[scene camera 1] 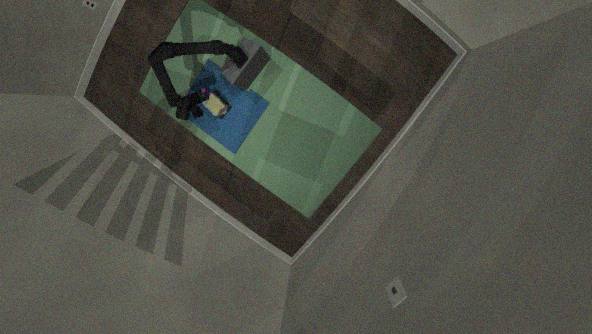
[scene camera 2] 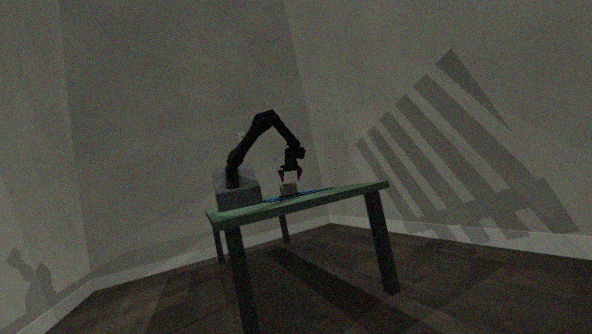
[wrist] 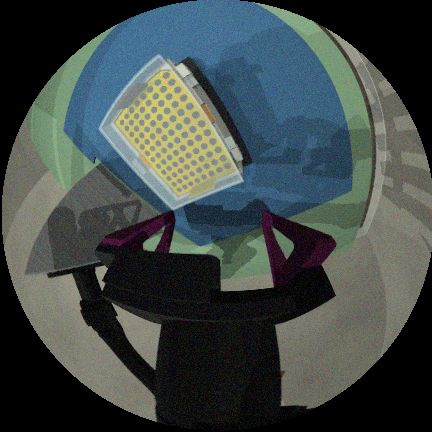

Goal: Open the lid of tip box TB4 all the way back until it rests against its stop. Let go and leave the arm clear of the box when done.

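Seen in the pictures: gripper, fingertip midpoint: (scene camera 1: 203, 95) (scene camera 2: 290, 182) (wrist: 217, 214); arm's base, origin of the base link: (scene camera 1: 239, 57) (scene camera 2: 232, 176) (wrist: 81, 266).
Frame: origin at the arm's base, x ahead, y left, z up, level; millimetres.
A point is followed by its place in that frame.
A tip box (scene camera 1: 215, 105) @(x 314, y 40, z -100 mm) (scene camera 2: 288, 189) @(x 309, y -36, z -138 mm) (wrist: 175, 130) @(x 339, y 26, z -100 mm) stands on the blue mat. A yellow rack with rows of grey holes shows through its clear lid (wrist: 131, 151) @(x 293, y 39, z -100 mm). The lid appears closed over the box. A dark edge with pale tabs and an orange patch runs along the box's right side in the wrist view. No TB4 label can be read. My gripper (scene camera 2: 290, 180) @(x 324, y -60, z -97 mm) (wrist: 217, 214) @(x 324, y -60, z -97 mm) is open and empty, fingers pointing down. It hangs above the box's level, and in the wrist view its fingertips are just below the box's nearest corner, apart from it.
The blue mat (scene camera 1: 240, 130) @(x 338, y 244, z -177 mm) (wrist: 310, 85) @(x 484, y 17, z -178 mm) lies on the green table (scene camera 1: 300, 185) @(x 323, y 764, z -181 mm) (scene camera 2: 350, 189) @(x 456, y -531, z -181 mm). The grey block (scene camera 1: 252, 67) @(x -6, y 89, z -15 mm) (scene camera 2: 239, 199) @(x 15, y -87, z -136 mm) (wrist: 45, 250) @(x 127, y 74, z 16 mm) under the arm's base stands beside the mat. Shadows of the arm fall across the mat.
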